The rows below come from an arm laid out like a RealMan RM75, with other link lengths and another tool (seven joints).
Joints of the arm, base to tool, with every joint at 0 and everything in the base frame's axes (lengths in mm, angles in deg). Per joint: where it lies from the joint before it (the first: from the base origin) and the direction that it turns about. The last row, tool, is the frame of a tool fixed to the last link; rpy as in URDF.
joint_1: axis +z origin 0 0 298.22
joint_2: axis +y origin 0 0 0
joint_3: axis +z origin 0 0 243.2
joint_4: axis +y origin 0 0 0
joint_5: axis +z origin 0 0 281.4
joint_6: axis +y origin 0 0 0
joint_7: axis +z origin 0 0 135.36
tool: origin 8 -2 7 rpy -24.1 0 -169.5
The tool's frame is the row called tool.
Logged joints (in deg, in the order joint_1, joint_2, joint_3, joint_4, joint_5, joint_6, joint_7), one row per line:
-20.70, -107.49, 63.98, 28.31, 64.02, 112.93, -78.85
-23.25, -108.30, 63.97, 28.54, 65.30, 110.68, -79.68
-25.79, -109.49, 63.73, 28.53, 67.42, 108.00, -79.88
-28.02, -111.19, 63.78, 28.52, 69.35, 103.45, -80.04
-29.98, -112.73, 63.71, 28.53, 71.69, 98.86, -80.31
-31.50, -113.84, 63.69, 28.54, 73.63, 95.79, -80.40
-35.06, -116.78, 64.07, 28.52, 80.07, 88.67, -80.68
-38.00, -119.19, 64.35, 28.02, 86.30, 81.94, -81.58
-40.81, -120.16, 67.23, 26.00, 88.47, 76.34, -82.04
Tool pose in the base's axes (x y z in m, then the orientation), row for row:
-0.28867, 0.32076, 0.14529, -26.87, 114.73, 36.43
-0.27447, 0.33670, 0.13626, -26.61, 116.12, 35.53
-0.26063, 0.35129, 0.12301, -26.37, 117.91, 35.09
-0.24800, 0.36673, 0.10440, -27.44, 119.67, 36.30
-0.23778, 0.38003, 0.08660, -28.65, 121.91, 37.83
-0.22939, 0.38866, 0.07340, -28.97, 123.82, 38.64
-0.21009, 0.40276, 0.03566, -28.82, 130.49, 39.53
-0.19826, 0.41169, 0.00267, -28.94, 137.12, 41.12
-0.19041, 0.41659, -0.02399, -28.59, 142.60, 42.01
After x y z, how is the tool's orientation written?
As a rotation vector, in degrees.
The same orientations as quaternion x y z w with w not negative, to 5 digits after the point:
-0.19176, 0.81879, 0.25999, 0.47457
-0.18927, 0.82594, 0.25272, 0.46704
-0.18660, 0.83434, 0.24830, 0.45543
-0.19266, 0.84021, 0.25487, 0.43814
-0.19914, 0.84738, 0.26295, 0.41612
-0.19982, 0.85406, 0.26652, 0.39951
-0.19393, 0.87809, 0.26600, 0.34727
-0.18952, 0.89796, 0.26928, 0.29196
-0.18300, 0.91276, 0.26890, 0.24714

